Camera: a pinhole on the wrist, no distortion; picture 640 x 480 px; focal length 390.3 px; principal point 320.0 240.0 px. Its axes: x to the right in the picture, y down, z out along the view. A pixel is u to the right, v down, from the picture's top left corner.
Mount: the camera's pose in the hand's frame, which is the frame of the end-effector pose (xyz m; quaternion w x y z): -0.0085 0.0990 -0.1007 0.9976 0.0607 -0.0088 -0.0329
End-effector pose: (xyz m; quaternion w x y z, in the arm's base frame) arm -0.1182 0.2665 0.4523 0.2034 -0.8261 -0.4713 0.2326
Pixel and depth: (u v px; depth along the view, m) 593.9 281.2 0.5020
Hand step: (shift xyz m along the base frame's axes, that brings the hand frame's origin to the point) -0.0391 0.3089 -0.4328
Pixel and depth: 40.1 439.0 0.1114
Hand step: 0.0527 -0.1437 -0.0777
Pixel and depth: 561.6 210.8 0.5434
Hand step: -0.1324 0.3381 -0.3986
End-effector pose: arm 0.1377 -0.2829 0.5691 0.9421 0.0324 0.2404 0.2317
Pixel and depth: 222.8 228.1 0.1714
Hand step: -0.0429 0.0462 0.0974
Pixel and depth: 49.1 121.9 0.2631
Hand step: -0.0875 -0.0831 0.2192
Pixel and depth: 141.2 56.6 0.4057
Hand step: 0.0154 -0.1958 0.3161
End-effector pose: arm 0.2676 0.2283 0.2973 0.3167 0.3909 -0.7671 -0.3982
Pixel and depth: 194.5 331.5 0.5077
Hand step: -0.3028 0.3625 -0.0879
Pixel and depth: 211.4 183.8 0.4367
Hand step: -0.1844 0.2365 -0.1877
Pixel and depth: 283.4 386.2 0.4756
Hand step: -0.3641 0.2701 -0.0085
